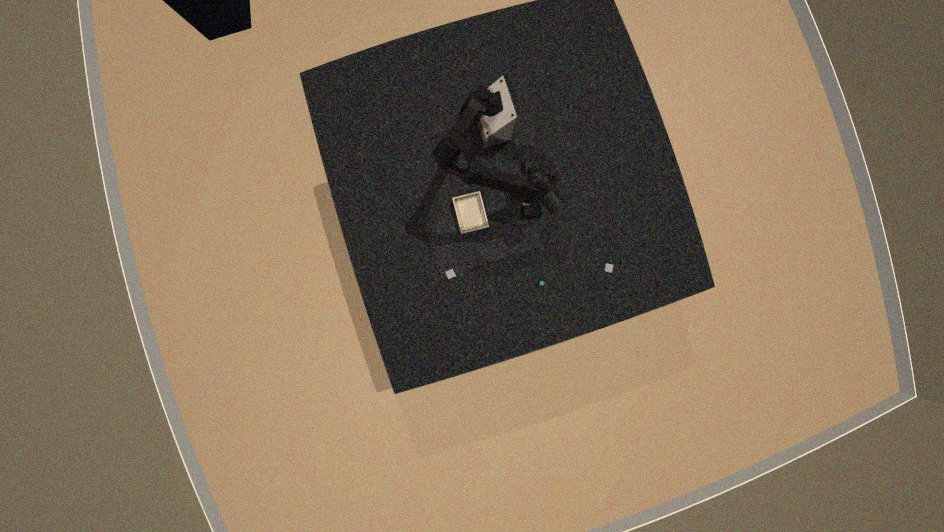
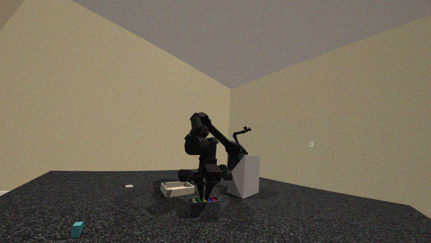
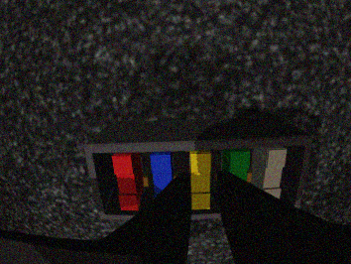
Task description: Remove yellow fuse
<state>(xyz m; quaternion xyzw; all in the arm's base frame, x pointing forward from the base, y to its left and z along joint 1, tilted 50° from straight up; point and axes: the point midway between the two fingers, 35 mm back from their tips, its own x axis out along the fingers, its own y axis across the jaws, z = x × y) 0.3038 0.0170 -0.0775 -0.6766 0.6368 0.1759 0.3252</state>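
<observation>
Right now my gripper tip is 20 mm short of the green fuse and 10 mm above it. The rest, counted from my gripper tip: yellow fuse (10 mm below); white fuse (30 mm ahead, 10 mm to the right, 10 mm below); blue fuse (20 mm behind, 10 mm below).
</observation>
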